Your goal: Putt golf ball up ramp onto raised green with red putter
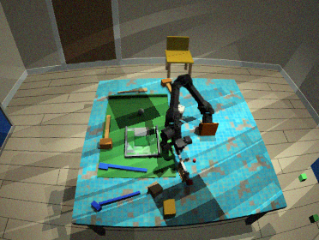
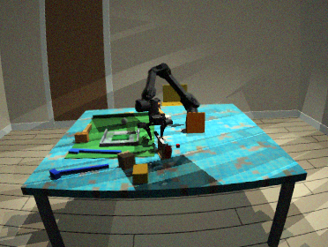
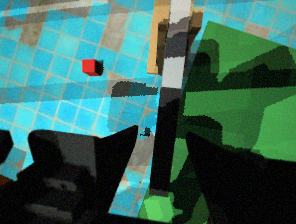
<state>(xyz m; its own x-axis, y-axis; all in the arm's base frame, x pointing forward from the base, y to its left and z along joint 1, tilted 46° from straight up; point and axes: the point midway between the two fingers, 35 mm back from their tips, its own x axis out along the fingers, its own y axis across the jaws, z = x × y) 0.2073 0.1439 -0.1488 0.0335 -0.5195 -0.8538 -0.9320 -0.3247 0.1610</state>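
My gripper tip is 40 mm past the red putter, 110 mm to the right of it and 30 mm below it. Also, from my gripper tip: brown cube 110 mm ahead, 260 mm to the left; then green mat 280 mm ahead, 180 mm to the right, 30 mm below; then small red cube 120 mm behind, 30 mm to the left, 20 mm below.
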